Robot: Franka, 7 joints.
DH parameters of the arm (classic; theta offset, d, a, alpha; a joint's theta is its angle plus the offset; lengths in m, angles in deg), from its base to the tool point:
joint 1: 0 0.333 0 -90
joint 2: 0 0 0 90
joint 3: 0 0.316 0.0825 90
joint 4: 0 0 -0.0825 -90
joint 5: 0 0.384 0 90
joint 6: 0 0 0.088 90
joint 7: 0 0.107 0 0
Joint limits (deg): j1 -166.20..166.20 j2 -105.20..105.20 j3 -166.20..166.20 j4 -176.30..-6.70 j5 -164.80..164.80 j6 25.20..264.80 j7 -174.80..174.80
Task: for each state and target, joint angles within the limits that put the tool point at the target. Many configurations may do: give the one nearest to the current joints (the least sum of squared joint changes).
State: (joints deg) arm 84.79 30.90 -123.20 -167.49 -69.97 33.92 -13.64
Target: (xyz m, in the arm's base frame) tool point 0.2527 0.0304 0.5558
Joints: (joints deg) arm 111.08 55.20 -110.01 -145.81 -75.16 25.20 -13.64
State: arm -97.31 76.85 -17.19 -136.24 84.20 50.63 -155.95
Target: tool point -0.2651 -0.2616 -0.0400
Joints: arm -109.03 71.09 -36.08 -119.49 91.16 55.90 -155.95
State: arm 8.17 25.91 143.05 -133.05 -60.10 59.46 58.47
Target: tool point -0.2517 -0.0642 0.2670
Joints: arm 46.15 6.87 166.20 -157.11 -40.13 72.69 58.47
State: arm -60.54 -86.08 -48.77 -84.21 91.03 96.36 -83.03
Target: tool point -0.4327 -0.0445 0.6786
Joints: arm -62.24 -92.32 -60.61 -118.66 80.62 88.03 -83.03
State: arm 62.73 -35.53 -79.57 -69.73 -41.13 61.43 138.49
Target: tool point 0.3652 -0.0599 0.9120
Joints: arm 75.21 -21.59 -46.20 -55.27 -34.73 61.33 138.49
